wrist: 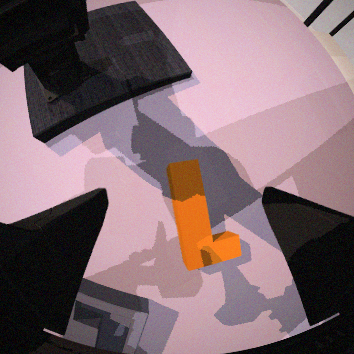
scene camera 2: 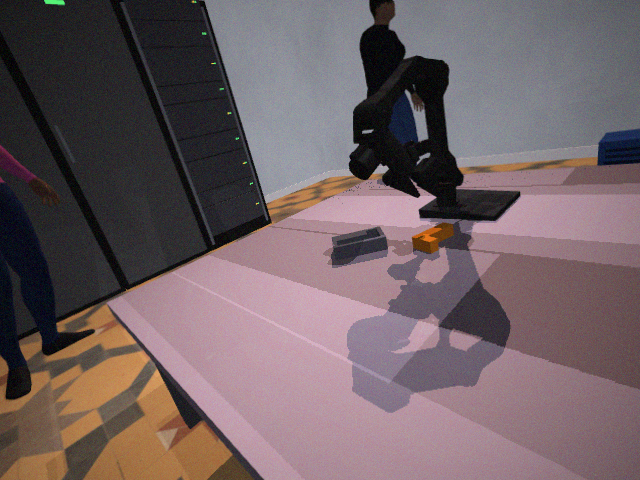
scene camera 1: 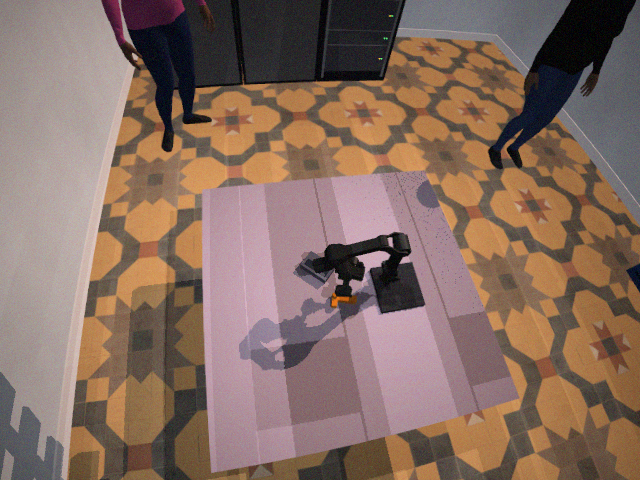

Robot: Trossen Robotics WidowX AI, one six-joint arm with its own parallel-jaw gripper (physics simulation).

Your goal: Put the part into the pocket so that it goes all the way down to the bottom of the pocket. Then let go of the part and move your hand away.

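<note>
The orange L-shaped part lies flat on the table between the arm's base and the grey block. In the wrist view its long leg runs up toward the base and its short leg points right. The grey block holds the pocket, a dark recess in its top; it stands apart from the part, at the lower left in the wrist view, partly behind a finger. My gripper is wide open and empty, above the part, which shows between the fingers. The far end of the pocket is hidden in the wrist view.
The arm's black base plate is close to the part. The arm's shadow falls across the part and table. Two people stand beyond the table, near dark server cabinets.
</note>
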